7 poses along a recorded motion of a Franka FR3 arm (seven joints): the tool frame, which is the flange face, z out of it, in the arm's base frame.
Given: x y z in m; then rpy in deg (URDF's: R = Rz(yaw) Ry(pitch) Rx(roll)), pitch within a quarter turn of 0, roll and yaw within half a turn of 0.
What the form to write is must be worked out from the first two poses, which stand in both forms.
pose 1, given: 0.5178 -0.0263 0.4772 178.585 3.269 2.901
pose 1, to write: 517.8 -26.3 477.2 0.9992 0.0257 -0.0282 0.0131
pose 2, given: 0.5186 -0.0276 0.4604 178.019 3.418 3.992
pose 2, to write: 518.6 -27.6 460.4 0.9988 0.0353 -0.0292 0.0183
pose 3, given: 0.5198 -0.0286 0.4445 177.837 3.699 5.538
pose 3, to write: 519.8 -28.6 444.5 0.9981 0.0489 -0.0313 0.0204
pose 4, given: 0.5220 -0.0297 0.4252 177.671 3.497 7.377
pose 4, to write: 522.0 -29.7 425.2 0.9972 0.0649 -0.0291 0.0222
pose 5, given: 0.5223 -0.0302 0.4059 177.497 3.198 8.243
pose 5, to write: 522.3 -30.2 405.9 0.9967 0.0724 -0.0263 0.0238
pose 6, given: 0.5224 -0.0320 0.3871 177.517 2.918 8.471
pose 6, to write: 522.4 -32.0 387.1 0.9967 0.0744 -0.0238 0.0235
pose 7, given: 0.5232 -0.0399 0.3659 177.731 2.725 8.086
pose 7, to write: 523.2 -39.9 365.9 0.9970 0.0709 -0.0223 0.0214
